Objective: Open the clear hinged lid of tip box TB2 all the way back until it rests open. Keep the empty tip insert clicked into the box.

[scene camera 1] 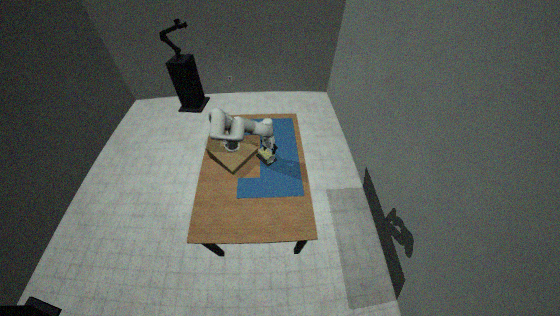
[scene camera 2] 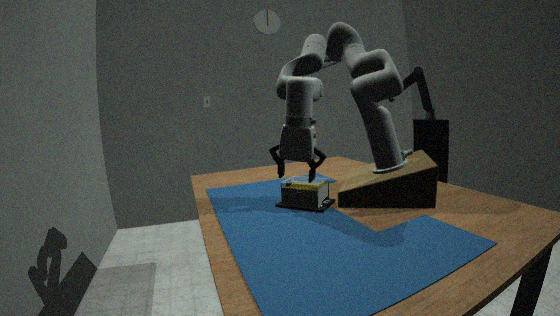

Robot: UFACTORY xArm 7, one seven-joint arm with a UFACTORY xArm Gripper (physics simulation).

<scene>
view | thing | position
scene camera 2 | my gripper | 296, 179
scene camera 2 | dark base plate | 308, 200
</scene>
